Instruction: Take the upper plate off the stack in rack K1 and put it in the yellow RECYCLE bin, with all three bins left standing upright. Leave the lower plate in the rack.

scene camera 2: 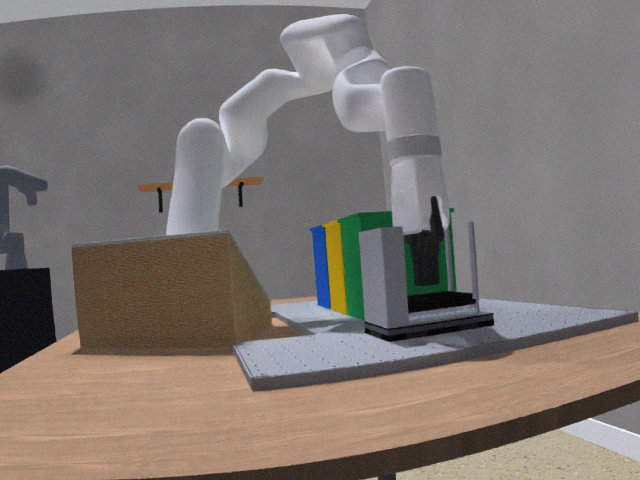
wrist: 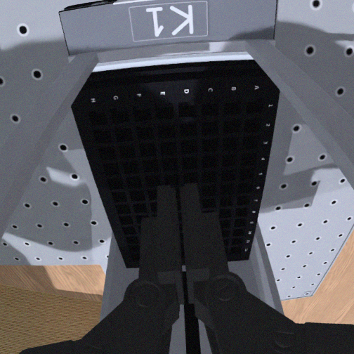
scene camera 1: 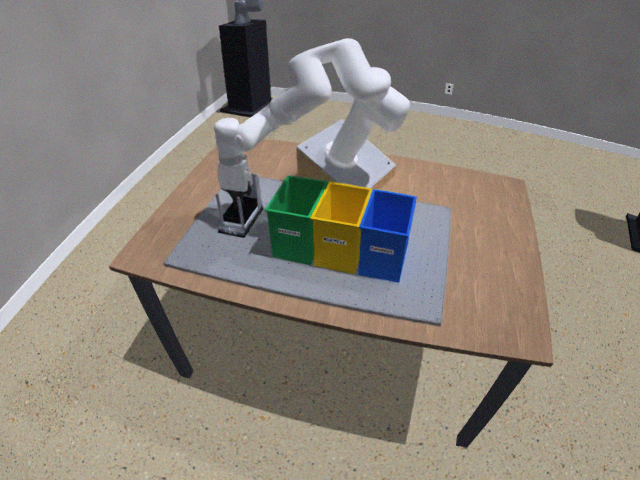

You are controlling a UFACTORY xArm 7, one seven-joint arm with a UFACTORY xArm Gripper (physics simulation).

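Frame: origin at the arm's base, x ahead, y left, z up, level; millimetres.
Seen in the pictures: gripper, fingertip midpoint: (scene camera 2: pixel 427 284); arm's base, link origin: (scene camera 2: pixel 188 269) (scene camera 1: pixel 340 155).
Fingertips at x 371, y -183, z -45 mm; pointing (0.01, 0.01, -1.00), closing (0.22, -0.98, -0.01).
Observation:
Pixels of each thing's top centre, then the offset from my fingertips to it. Level surfaces: height alone.
- pale layer, top centre: (scene camera 2: pixel 421 306) (scene camera 1: pixel 241 210) 28 mm down, 11 mm back, 4 mm right
- yellow bin, top centre: (scene camera 2: pixel 372 219) (scene camera 1: pixel 343 202) 117 mm up, 28 mm back, 362 mm left
- green bin, top centre: (scene camera 2: pixel 394 213) (scene camera 1: pixel 297 195) 117 mm up, 1 mm back, 233 mm left
- blue bin, top centre: (scene camera 2: pixel 354 224) (scene camera 1: pixel 389 210) 117 mm up, 55 mm back, 490 mm left
- grey perforated board, surface height: 63 mm down
- wooden table, surface height: 76 mm down
Rack K1 (scene camera 1: pixel 235 227) (scene camera 2: pixel 382 279) (wrist: pixel 100 11) stands upright left of the bins in scene view 1. A black gridded plate (scene camera 1: pixel 240 211) (scene camera 2: pixel 439 300) (wrist: pixel 187 135) lies flat in it, on top of a pale layer (scene camera 2: pixel 444 313) that shows as a thin edge; the lower plate is otherwise hidden. My gripper (scene camera 1: pixel 236 200) (scene camera 2: pixel 427 284) (wrist: pixel 178 206) is shut and empty. It points down inside the rack, its tips close above the black plate; contact cannot be told. The yellow bin (scene camera 1: pixel 336 253) (scene camera 2: pixel 334 268) stands upright between the green bin (scene camera 1: pixel 292 245) (scene camera 2: pixel 353 268) and the blue bin (scene camera 1: pixel 385 258) (scene camera 2: pixel 320 268).
The rack's tall back panel and thin front posts stand around my fingers. The green bin is the nearest bin to the rack. The rack and bins stand on a grey perforated board (scene camera 1: pixel 310 289) (scene camera 2: pixel 310 361) on the wooden table (scene camera 1: pixel 491 258) (scene camera 2: pixel 155 403). The arm's wooden base block (scene camera 2: pixel 155 294) stands behind.

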